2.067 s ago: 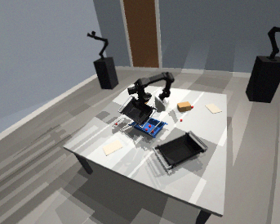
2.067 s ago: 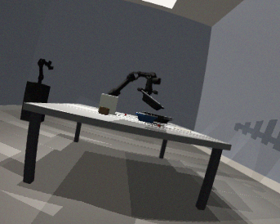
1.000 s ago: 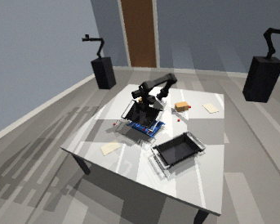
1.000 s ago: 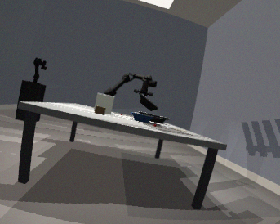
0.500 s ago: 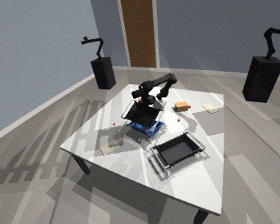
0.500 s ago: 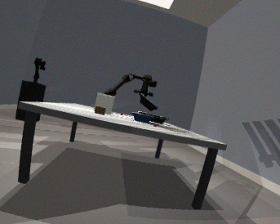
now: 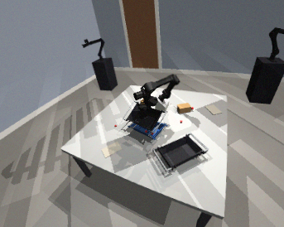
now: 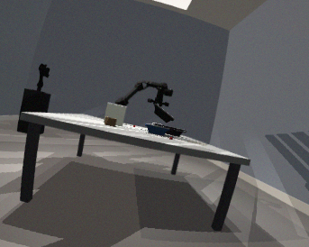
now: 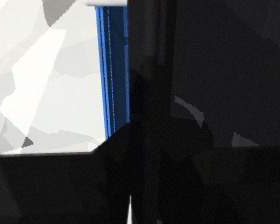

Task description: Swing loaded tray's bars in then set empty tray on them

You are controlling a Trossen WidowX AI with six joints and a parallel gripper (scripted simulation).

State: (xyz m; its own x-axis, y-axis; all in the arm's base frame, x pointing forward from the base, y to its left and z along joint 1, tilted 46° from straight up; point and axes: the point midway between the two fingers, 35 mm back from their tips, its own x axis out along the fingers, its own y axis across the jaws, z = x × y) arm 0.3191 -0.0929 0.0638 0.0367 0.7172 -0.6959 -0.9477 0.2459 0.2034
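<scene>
The dark tray lies 70 mm ahead of my gripper tip and 20 mm to the right of it. From my gripper tip the other things lie so: brown box (320 mm behind, 260 mm to the left, 150 mm below).
</scene>
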